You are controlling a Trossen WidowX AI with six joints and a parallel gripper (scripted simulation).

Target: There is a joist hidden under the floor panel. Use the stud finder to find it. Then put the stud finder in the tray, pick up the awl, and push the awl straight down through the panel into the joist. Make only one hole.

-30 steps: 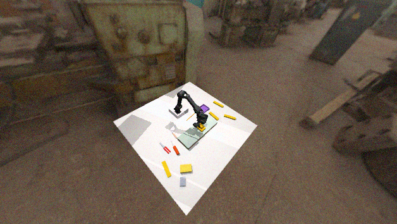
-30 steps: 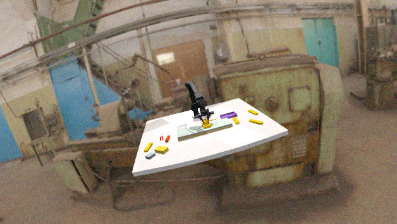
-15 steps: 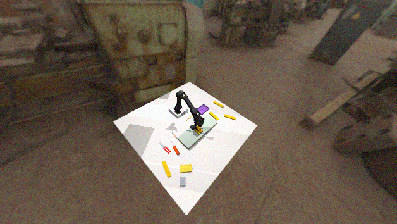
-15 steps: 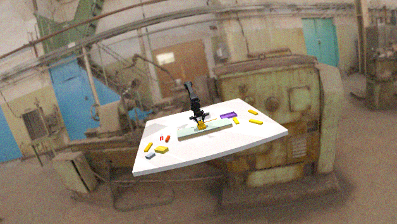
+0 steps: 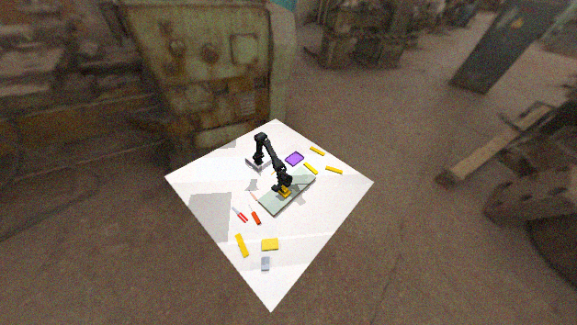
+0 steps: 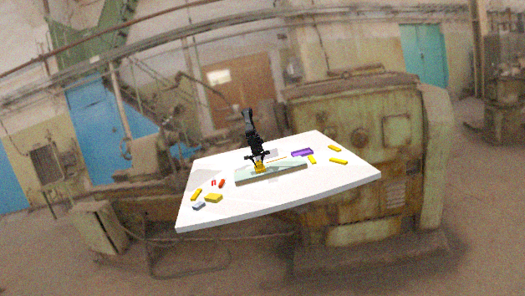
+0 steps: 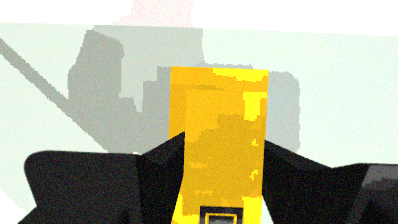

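My gripper tip is 350 mm to the right of the flat purple tray, 240 mm past it and 50 mm above it. The rest, counted from my gripper tip: awl 200 mm to the right, 160 mm behind, 60 mm below; thin pencil-like stick 240 mm behind, 140 mm to the left, 60 mm below; yellow stud finder 20 mm behind, 20 mm above.
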